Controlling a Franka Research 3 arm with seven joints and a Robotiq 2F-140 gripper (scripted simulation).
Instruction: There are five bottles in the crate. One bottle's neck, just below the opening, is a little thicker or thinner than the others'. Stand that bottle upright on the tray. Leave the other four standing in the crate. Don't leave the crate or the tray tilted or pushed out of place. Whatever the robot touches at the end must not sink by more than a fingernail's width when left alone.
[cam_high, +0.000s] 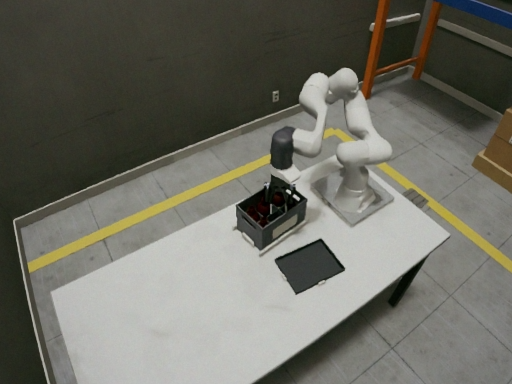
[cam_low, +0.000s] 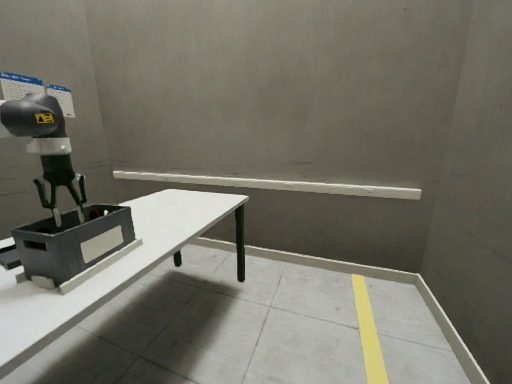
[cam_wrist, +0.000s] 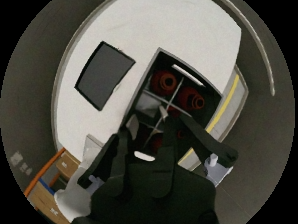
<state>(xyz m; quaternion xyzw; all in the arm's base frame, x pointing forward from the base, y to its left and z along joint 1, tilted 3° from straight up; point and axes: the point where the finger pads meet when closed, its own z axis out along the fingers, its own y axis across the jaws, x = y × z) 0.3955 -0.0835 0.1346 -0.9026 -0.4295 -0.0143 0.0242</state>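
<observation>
Right now the dark grey crate is 40 mm to the right of my hand and 90 mm below it. Round my hand: flat black tray (240 mm to the left, 160 mm below).
</observation>
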